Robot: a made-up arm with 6 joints.
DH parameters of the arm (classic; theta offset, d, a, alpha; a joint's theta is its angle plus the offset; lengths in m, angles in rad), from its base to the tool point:
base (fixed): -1.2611 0 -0.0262 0
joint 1: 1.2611 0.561 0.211 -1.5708
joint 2: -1.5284 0 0.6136 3.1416
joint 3: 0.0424 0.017 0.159 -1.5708
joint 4: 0 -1.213 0.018 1.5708
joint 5: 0 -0.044 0.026 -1.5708
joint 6: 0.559 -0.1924 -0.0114 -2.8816
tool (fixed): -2.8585 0.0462 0 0
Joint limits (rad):
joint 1: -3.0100..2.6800
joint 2: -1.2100..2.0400
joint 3: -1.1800..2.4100
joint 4: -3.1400..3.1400
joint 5: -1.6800..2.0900
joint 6: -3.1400..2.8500
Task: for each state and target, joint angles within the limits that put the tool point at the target. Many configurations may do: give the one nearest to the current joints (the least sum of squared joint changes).
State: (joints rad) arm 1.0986 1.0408 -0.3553 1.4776 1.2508 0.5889
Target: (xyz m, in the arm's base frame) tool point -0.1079 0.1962 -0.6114
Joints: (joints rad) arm 0.9865 1.5506 -0.6669 1.6221 0.8111 0.5741
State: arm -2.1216 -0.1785 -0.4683 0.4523 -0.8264 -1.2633
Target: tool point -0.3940 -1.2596 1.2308
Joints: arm -1.8469 -0.4647 -0.3859 0.4193 -0.8635 -1.2603
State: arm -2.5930 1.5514 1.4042 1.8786 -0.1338 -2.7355
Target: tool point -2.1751 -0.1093 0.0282
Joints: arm -3.0100 1.7273 1.3221 1.9018 -0.8160 -2.7058
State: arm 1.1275 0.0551 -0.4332 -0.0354 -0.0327 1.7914
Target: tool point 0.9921 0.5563 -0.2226
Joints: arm 0.4801 0.4582 -0.7964 -0.0446 -0.0794 1.7890
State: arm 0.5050 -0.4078 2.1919 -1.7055 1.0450 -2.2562
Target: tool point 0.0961 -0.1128 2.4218
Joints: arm 0.6329 0.4698 2.2327 -1.3657 0.5241 -2.2194
